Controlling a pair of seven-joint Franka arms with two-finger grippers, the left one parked.
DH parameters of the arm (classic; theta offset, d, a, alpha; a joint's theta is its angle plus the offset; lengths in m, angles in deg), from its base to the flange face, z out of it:
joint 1: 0 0.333 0 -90
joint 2: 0 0 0 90
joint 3: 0 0.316 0.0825 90
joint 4: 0 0 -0.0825 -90
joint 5: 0 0.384 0 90
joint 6: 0 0 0.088 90
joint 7: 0 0.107 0 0
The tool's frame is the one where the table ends.
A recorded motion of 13 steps. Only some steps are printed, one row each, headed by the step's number.
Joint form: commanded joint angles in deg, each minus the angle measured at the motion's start. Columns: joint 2, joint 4, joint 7, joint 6, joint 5, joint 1, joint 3.
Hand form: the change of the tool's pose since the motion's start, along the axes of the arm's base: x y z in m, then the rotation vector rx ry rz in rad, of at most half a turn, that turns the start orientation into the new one. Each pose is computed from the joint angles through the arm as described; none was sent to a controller.
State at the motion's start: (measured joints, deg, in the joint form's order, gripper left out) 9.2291 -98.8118 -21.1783 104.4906 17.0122 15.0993 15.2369
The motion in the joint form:
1: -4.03 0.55 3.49 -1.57 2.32 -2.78 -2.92
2: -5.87 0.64 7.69 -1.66 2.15 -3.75 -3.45
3: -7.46 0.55 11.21 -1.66 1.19 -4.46 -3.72
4: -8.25 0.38 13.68 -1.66 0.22 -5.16 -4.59
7: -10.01 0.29 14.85 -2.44 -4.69 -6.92 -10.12
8: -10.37 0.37 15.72 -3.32 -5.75 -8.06 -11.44
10: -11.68 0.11 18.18 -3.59 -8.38 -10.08 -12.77
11: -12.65 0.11 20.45 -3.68 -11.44 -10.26 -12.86
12: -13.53 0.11 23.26 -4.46 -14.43 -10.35 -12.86
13: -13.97 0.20 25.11 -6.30 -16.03 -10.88 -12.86
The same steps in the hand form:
1: 0.0137 -0.0506 0.0430 0.0292 -0.0187 -0.1586
2: 0.0141 -0.0658 0.0618 0.0239 -0.0302 -0.2525
3: 0.0125 -0.0772 0.0762 0.0089 -0.0459 -0.3242
4: 0.0159 -0.0936 0.0820 -0.0086 -0.0528 -0.3893
7: 0.0326 -0.1702 0.0954 -0.0848 -0.1033 -0.5178
8: 0.0357 -0.1955 0.0978 -0.1077 -0.0997 -0.5688
10: 0.0358 -0.2325 0.1073 -0.1493 -0.1196 -0.6619
11: 0.0321 -0.2401 0.1159 -0.1930 -0.1494 -0.6989
12: 0.0273 -0.2460 0.1227 -0.2410 -0.1665 -0.7409
13: 0.0230 -0.2540 0.1244 -0.2789 -0.1531 -0.7745

